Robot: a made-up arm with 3 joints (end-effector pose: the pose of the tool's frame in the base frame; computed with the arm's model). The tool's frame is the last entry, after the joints.
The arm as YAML. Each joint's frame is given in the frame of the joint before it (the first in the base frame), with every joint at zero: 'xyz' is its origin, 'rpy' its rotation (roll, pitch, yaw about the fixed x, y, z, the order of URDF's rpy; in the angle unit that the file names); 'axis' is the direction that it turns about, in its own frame. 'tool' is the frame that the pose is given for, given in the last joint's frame.
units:
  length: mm
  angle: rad
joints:
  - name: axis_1
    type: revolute
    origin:
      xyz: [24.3, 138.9, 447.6]
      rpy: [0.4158, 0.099, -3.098]
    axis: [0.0, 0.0, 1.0]
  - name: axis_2
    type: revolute
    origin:
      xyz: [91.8, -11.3, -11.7]
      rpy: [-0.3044, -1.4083, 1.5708]
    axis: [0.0, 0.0, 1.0]
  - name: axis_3
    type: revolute
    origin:
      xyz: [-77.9, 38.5, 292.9]
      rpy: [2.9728, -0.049, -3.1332]
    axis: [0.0, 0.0, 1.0]
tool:
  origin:
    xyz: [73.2, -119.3, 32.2]
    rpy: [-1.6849, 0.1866, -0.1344]
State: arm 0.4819 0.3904 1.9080
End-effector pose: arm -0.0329 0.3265 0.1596 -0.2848 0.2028 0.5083
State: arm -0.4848 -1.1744 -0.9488
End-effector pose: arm 0.1214 0.3346 0.3076 0.2193 1.1944 -0.5091
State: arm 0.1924 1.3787 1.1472
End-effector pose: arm -0.2334 0.3759 0.2477 0.1334 1.8214 0.1013
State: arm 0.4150 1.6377 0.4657
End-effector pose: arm -0.2894 0.3357 0.4113 0.1265 2.8425 0.0681
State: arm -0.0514 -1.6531 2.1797
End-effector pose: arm 0.1216 0.4174 0.5616 -0.8362 -2.1769 0.2310
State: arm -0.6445 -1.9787 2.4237
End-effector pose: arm 0.1549 0.4063 0.6031 -1.6966 -2.5374 0.0336
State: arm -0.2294 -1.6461 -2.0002
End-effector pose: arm 0.0054 0.4093 0.3856 0.3303 1.8060 -0.4279
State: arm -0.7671 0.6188 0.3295
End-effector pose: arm 0.1381 0.4110 0.2421 0.8099 1.3761 -0.3334
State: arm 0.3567 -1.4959 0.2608
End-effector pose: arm 0.0992 0.3479 0.3140 -0.5460 -0.0646 0.3216
